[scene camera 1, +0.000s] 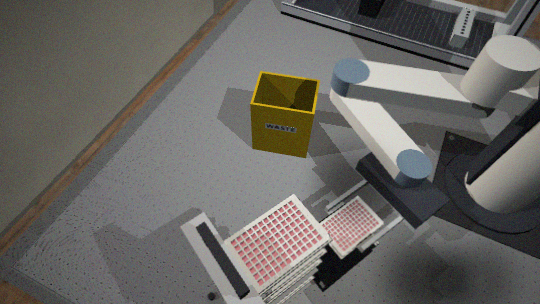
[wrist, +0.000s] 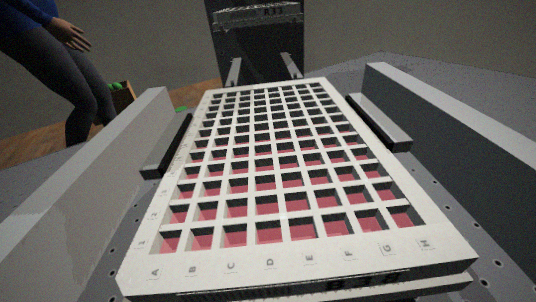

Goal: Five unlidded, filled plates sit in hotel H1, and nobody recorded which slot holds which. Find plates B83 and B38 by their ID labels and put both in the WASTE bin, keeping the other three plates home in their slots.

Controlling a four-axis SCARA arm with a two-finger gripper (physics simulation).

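My gripper is shut on a white plate with pink-filled wells, its pads at the plate's long sides. The front label of this held plate reads B38, partly blurred in the wrist view. The plate is level and out to the right of hotel H1. The top plate sits in the hotel, with edges of others below. In the wrist view a plate with a label like R33 sits high in the hotel. The yellow WASTE bin stands upright, open at the top. B83 cannot be identified.
The arm's base column stands at the right. A dark ribbed tray lies behind, at the top right. In the wrist view a person stands at the left, near a wooden box with green items.
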